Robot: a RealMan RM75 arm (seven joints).
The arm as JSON. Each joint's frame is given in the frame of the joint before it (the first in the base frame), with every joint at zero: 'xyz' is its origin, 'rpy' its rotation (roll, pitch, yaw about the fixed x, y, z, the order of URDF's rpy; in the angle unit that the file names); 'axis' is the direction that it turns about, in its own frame. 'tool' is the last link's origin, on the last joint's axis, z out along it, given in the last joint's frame.
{
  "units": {
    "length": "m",
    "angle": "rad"
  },
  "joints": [
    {
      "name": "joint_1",
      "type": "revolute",
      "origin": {
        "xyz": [
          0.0,
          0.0,
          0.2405
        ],
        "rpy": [
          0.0,
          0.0,
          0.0
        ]
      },
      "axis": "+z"
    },
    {
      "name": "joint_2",
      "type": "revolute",
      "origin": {
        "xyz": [
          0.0,
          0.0,
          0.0
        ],
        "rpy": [
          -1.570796,
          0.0,
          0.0
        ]
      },
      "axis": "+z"
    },
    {
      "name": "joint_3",
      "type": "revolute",
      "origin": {
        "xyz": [
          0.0,
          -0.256,
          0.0
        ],
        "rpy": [
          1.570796,
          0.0,
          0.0
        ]
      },
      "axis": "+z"
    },
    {
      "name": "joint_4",
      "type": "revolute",
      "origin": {
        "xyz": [
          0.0,
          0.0,
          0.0
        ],
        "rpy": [
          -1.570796,
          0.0,
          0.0
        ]
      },
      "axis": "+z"
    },
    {
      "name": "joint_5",
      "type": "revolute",
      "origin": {
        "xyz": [
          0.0,
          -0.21,
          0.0
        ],
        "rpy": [
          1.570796,
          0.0,
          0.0
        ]
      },
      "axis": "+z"
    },
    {
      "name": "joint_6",
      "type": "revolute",
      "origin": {
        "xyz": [
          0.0,
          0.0,
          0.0
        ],
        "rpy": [
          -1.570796,
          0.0,
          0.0
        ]
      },
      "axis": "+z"
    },
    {
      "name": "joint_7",
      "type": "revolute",
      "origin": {
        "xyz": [
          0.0,
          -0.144,
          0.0
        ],
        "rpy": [
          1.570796,
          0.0,
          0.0
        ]
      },
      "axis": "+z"
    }
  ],
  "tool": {
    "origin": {
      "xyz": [
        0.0,
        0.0,
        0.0
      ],
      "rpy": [
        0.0,
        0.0,
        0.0
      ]
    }
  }
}
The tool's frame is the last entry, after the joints.
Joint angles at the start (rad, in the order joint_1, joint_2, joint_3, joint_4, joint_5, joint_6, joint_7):
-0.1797, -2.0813, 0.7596, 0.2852, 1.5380, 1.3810, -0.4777
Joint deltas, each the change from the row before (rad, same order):
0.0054, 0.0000, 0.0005, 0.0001, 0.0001, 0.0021, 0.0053
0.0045, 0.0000, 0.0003, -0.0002, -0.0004, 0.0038, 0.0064
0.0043, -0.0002, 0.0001, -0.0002, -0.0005, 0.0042, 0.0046
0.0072, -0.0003, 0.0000, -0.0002, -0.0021, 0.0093, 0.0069
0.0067, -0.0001, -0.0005, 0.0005, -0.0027, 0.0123, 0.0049
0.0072, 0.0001, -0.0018, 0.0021, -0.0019, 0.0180, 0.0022
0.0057, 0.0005, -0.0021, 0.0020, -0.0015, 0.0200, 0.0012
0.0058, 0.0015, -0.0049, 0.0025, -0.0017, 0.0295, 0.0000
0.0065, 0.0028, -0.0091, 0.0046, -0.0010, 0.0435, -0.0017
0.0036, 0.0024, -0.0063, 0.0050, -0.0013, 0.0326, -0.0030
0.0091, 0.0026, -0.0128, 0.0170, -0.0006, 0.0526, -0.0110
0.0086, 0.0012, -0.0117, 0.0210, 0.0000, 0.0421, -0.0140
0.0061, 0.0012, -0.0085, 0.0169, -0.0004, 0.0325, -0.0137
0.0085, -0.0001, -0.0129, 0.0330, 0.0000, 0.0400, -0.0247
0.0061, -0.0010, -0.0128, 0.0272, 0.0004, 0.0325, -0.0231
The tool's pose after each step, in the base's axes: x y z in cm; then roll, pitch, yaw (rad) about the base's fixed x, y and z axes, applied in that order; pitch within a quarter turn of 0, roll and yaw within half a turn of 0. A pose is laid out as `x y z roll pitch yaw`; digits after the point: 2 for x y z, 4 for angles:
-36.58 21.82 -3.50 -2.3741 -0.5307 0.1128
-36.63 21.64 -3.50 -2.3717 -0.5289 0.1093
-36.65 21.47 -3.49 -2.3699 -0.5289 0.1069
-36.67 21.19 -3.46 -2.3659 -0.5314 0.1014
-36.64 20.94 -3.39 -2.3611 -0.5369 0.0940
-36.56 20.68 -3.25 -2.3562 -0.5465 0.0836
-36.43 20.47 -3.09 -2.3515 -0.5576 0.0710
-36.22 20.24 -2.81 -2.3437 -0.5747 0.0512
-35.90 19.97 -2.34 -2.3310 -0.5989 0.0196
-35.64 19.83 -1.95 -2.3207 -0.6165 -0.0062
-35.28 19.56 -1.20 -2.3009 -0.6430 -0.0482
-35.00 19.36 -0.49 -2.2832 -0.6620 -0.0834
-34.77 19.21 0.06 -2.2712 -0.6772 -0.1098
-34.49 19.10 0.90 -2.2547 -0.6927 -0.1450
-34.23 19.00 1.58 -2.2417 -0.7069 -0.1725

